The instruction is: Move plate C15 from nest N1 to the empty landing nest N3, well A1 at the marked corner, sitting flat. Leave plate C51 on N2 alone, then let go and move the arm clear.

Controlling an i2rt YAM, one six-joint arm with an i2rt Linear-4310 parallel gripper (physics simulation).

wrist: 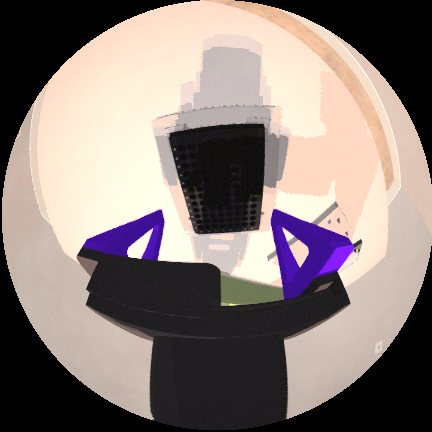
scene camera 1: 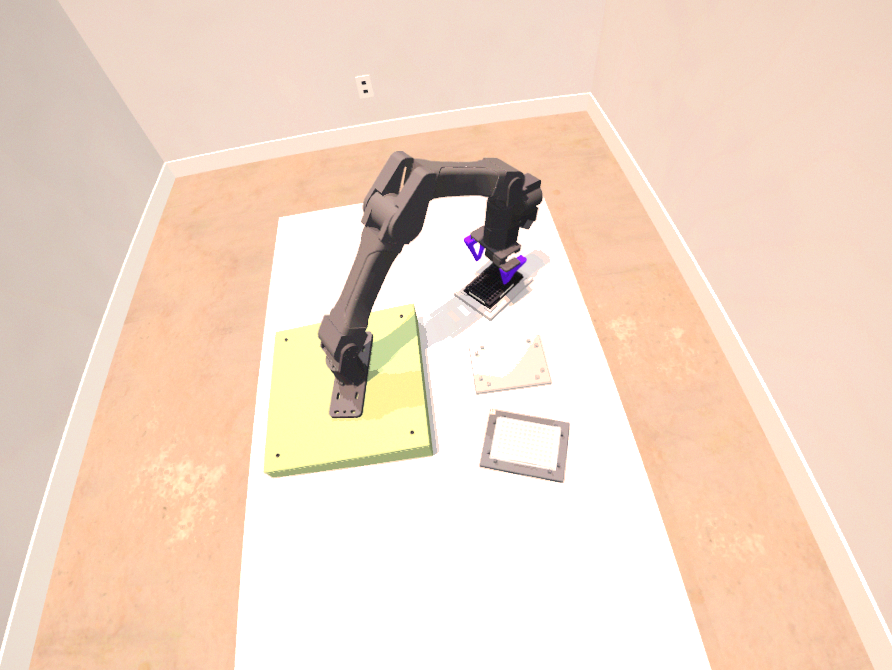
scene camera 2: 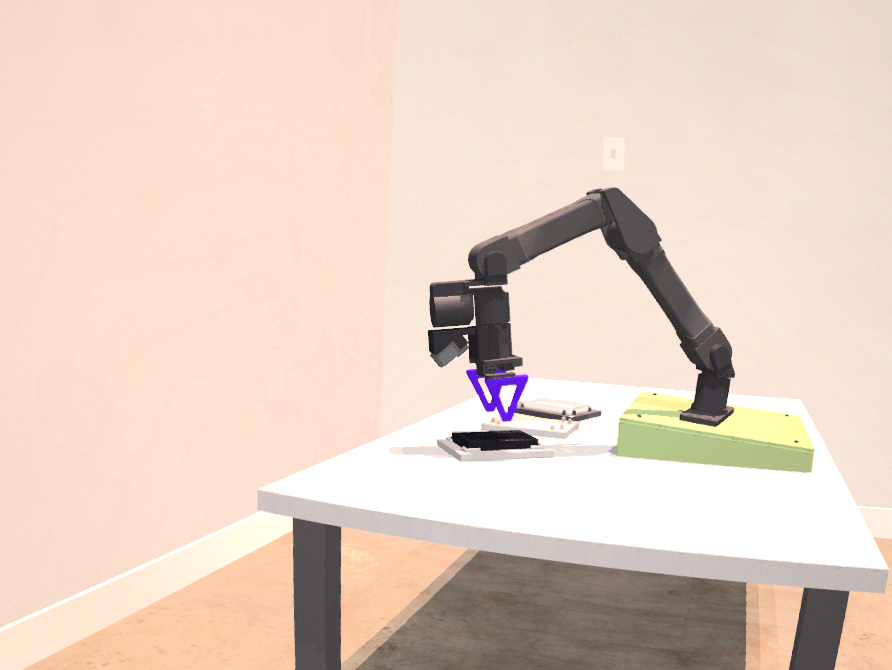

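A black well plate (scene camera 1: 490, 288) (scene camera 2: 493, 439) (wrist: 217, 170) sits on a light grey nest (scene camera 1: 474, 304) (scene camera 2: 468, 453) at the far end of the row. My gripper (scene camera 1: 491, 269) (scene camera 2: 499, 413) (wrist: 217, 214) is open and empty above it. In the wrist view the plate lies nearly square between the finger lines, mostly beyond the tips. A cream nest (scene camera 1: 497, 367) (scene camera 2: 533, 426) (wrist: 340, 215) with small corner pegs is empty in the middle. A white well plate (scene camera 1: 526, 443) (scene camera 2: 558, 406) sits on a dark grey nest (scene camera 1: 564, 447) (scene camera 2: 594, 413). Plate labels and well A1 are not readable.
The arm stands on a yellow-green base block (scene camera 1: 310, 403) (scene camera 2: 706, 454), beside the row of nests. All stand on a white table (scene camera 1: 432, 562) (scene camera 2: 576, 504). The arm's shadow falls across the table by the black plate.
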